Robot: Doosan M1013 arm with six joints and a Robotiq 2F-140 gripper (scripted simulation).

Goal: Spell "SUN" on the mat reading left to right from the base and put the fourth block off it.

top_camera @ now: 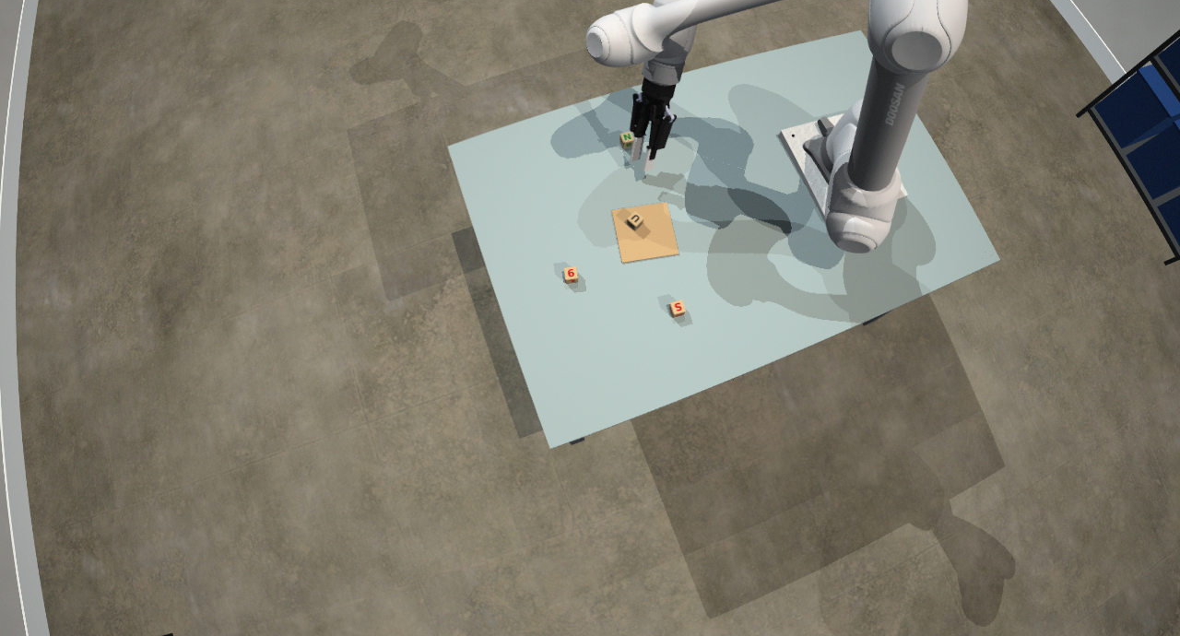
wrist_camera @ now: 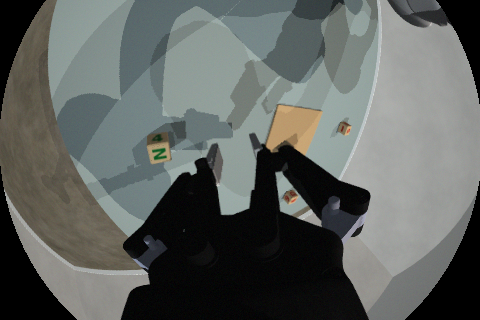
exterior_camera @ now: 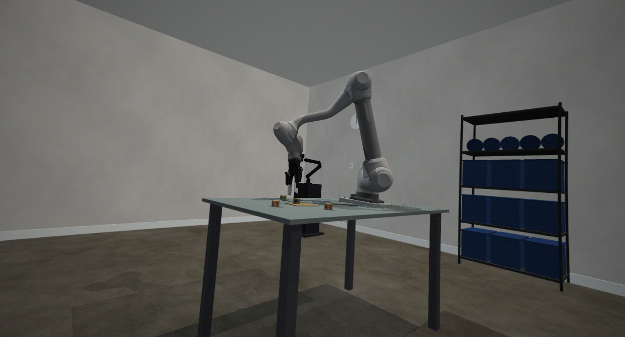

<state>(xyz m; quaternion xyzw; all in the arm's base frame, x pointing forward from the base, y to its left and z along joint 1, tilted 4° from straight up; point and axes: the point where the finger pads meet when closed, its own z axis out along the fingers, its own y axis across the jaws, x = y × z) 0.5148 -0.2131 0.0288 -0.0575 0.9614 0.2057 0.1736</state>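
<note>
Now: hand 10 cm short of the S block, 37 cm to the right of it and 6 cm above it. Round my hand: N block 9 cm to the right, 6 cm below; mat 7 cm ahead, 16 cm to the left, 7 cm below; 6 block 29 cm ahead, 19 cm to the left, 6 cm below.
</note>
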